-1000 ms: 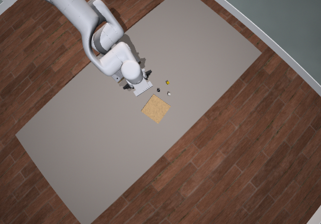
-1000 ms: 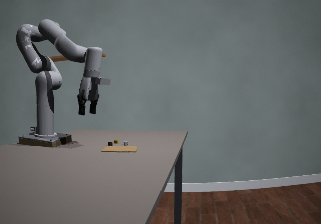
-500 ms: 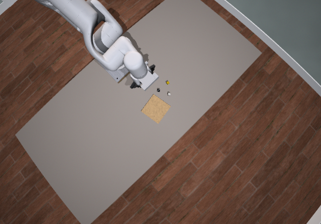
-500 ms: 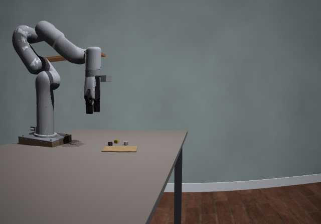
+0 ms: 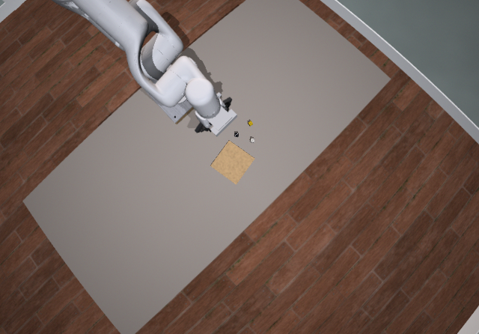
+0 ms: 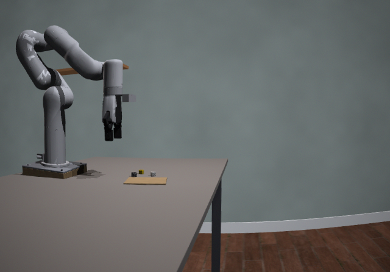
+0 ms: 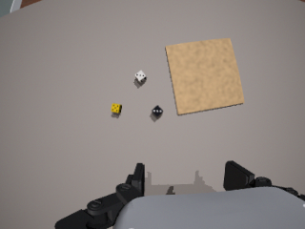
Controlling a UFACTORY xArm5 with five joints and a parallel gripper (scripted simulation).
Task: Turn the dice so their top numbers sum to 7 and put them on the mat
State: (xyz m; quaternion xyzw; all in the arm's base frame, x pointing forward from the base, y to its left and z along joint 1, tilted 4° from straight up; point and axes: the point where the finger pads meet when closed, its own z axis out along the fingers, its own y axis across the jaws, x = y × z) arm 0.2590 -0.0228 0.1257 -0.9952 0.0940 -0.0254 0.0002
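My gripper is now 14 cm above the black die, 7 cm short of it and 2 cm to the right of it. From my hand the other things lie so: white die 14 cm below, 14 cm ahead, 4 cm to the left; then yellow die 14 cm below, 10 cm to the left, 9 cm ahead; then tan mat 15 cm below, 13 cm ahead, 9 cm to the right.
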